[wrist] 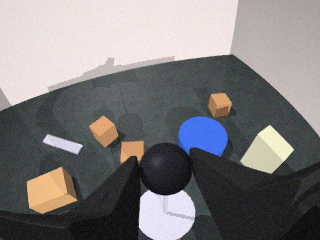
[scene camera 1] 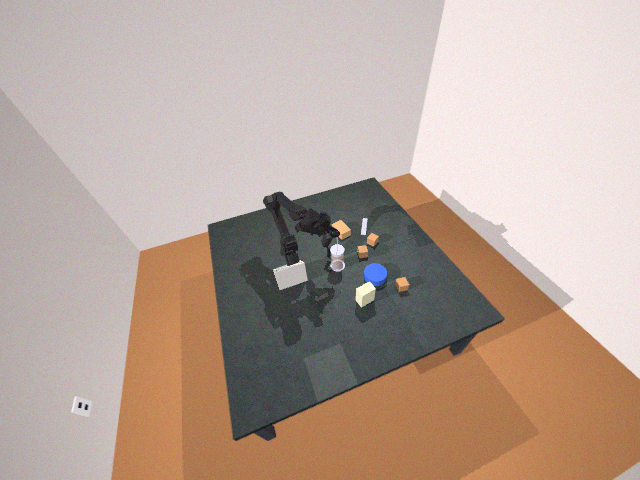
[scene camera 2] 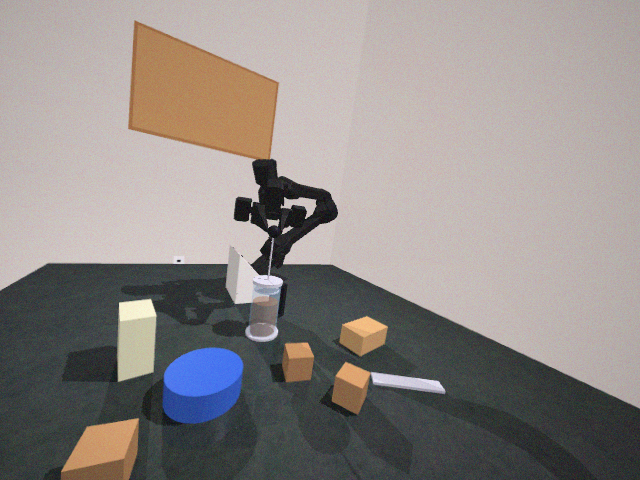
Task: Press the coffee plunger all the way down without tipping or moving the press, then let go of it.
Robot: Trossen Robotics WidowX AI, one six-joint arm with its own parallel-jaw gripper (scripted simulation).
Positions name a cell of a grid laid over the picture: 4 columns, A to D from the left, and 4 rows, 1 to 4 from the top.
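Observation:
The gripper (scene camera 2: B2) (wrist: C3) appears in scene camera 2 and in the wrist view, and so do a cream block (scene camera 2: A3) (wrist: D3) and a blue disc (scene camera 2: B4) (wrist: C3). A coffee press (scene camera 2: B3) can be seen in scene camera 2, as can a flat white bar (scene camera 2: C4).

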